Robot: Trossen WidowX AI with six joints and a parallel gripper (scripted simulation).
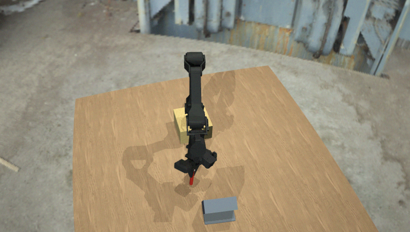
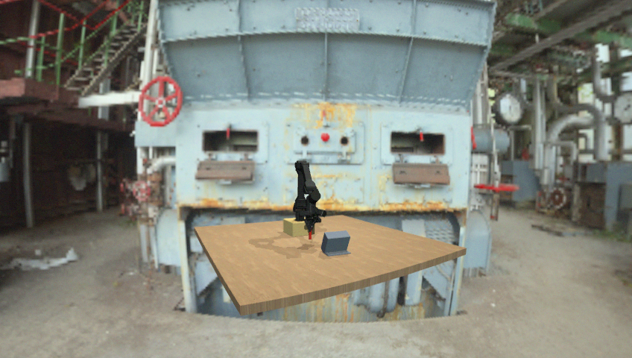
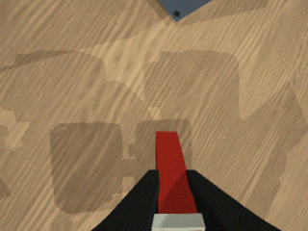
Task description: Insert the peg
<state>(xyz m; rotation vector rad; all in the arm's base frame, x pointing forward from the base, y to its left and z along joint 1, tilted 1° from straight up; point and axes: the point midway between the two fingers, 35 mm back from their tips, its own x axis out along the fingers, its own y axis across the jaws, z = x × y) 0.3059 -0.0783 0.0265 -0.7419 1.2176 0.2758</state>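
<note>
Right now my gripper tip is 15 cm short of the sloped panel, 8 cm to the right of it and 4 cm above it. From my gripper tip the other things lie so: red square peg: 1 cm behind, 1 cm above.
</note>
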